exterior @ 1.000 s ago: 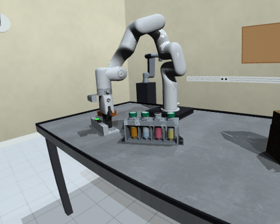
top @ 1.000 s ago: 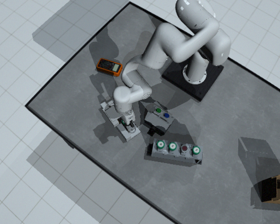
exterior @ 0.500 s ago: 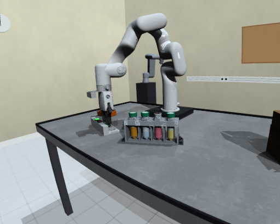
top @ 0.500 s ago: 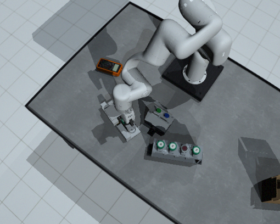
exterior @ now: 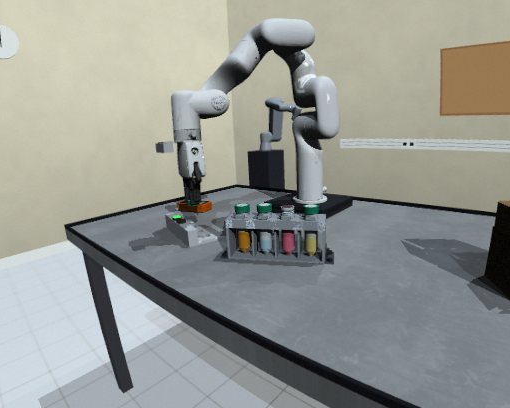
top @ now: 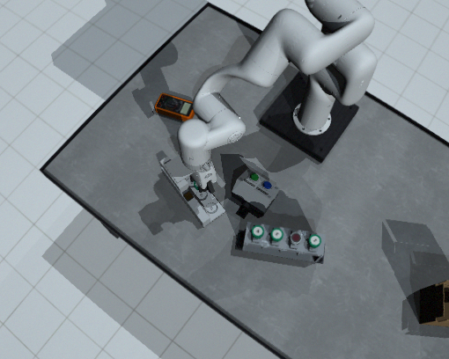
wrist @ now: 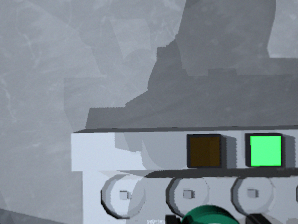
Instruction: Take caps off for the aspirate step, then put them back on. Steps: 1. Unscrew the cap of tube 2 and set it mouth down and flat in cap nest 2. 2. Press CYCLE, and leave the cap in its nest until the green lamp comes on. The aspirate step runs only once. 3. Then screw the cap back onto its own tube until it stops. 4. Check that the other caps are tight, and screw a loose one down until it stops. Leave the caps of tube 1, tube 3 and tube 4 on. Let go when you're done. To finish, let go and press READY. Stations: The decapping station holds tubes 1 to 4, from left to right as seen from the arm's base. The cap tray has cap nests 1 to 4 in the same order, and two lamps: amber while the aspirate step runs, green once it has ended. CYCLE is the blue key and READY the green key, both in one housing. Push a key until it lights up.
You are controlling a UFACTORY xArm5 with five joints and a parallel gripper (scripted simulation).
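My hand is 20 mm past the tube 2's threaded neck and 310 mm to the right of it. Round my hand: key housing: 100 mm behind, 130 mm to the left, 70 mm below; green key: 120 mm behind, 110 mm to the left, 50 mm below; blue key: 120 mm behind, 150 mm to the left, 50 mm below.
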